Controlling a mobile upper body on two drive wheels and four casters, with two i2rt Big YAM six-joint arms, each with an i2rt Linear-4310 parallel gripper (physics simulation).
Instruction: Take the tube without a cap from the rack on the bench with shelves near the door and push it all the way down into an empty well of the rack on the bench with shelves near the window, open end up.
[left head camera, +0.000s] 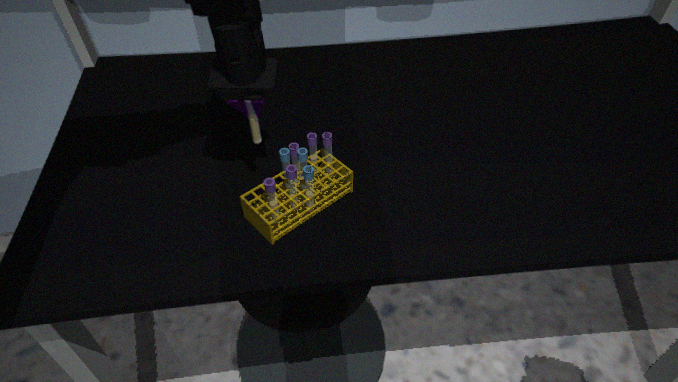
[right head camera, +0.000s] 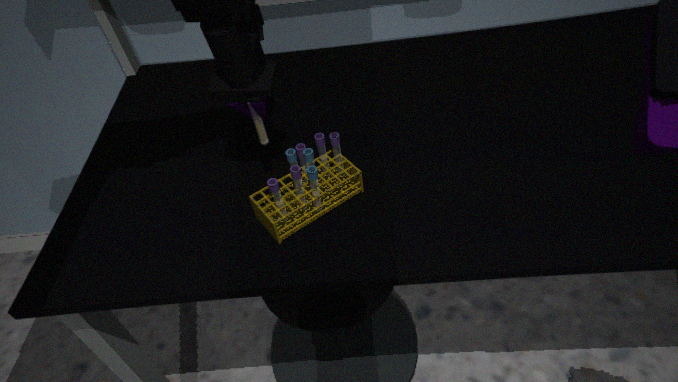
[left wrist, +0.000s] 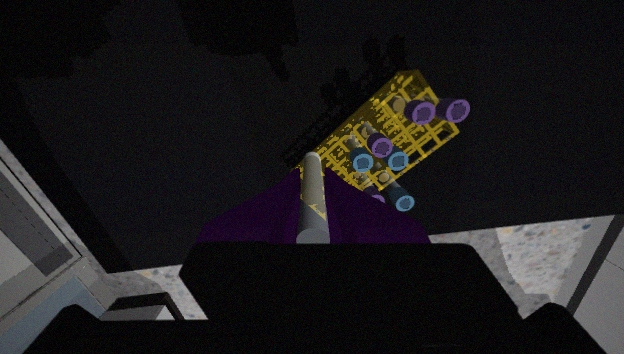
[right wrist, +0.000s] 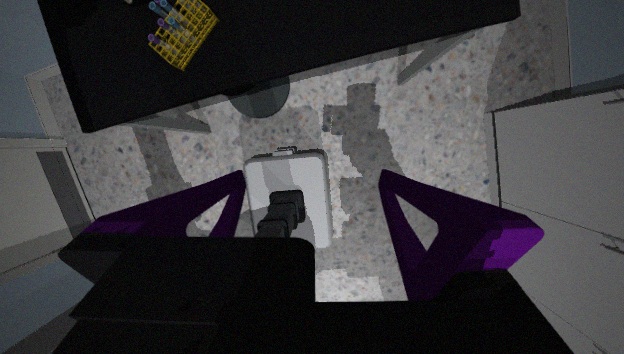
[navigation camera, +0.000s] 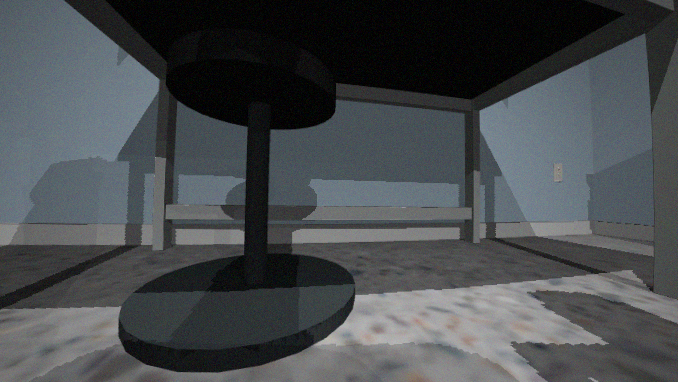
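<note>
My left gripper (left head camera: 248, 106) (right head camera: 251, 107) (left wrist: 312, 176) is shut on the tube without a cap (left head camera: 255, 131) (right head camera: 261, 132) (left wrist: 312, 200). It holds the tube up in the air, slightly tilted, closed rounded end down, behind and to the left of the yellow rack (left head camera: 257, 218) (right head camera: 266, 218) in the head views. The tube is clear of the rack. The rack stands on the black bench top (left head camera: 500, 150) and holds several tubes with purple or blue caps; other wells are empty. My right gripper (right wrist: 312, 177) is open and empty, over the floor. A second rack does not show.
A round dark stool (left head camera: 310, 345) (navigation camera: 257, 185) stands at the bench's front edge, partly under it. The bench's legs (navigation camera: 472, 175) show in the navigation camera. A blue wall is behind the bench. Pale cabinets (right wrist: 560, 165) stand at the right in the right wrist view.
</note>
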